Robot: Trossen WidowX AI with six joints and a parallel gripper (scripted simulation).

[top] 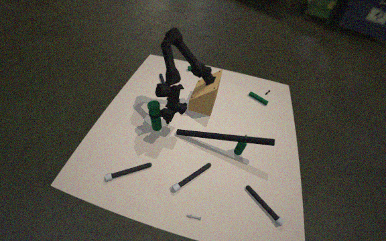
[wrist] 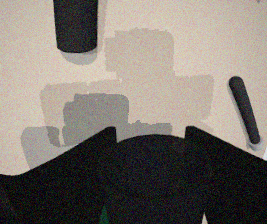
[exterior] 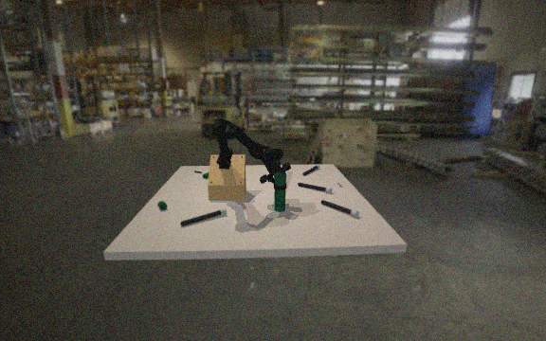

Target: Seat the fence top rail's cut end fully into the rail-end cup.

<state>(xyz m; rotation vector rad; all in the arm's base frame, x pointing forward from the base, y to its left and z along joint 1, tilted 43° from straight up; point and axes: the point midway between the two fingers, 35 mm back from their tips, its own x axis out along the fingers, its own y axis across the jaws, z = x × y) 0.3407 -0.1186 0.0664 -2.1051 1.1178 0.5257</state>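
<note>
Right now the dark rail-end cup is 3 cm to the right of my gripper tip, 3 cm above it and 2 cm behind it. The rest, counted from my gripper tip: small bolt (39 cm ahead, 31 cm to the left, 10 cm below); then small green post (43 cm to the left, 4 cm behind).
</note>
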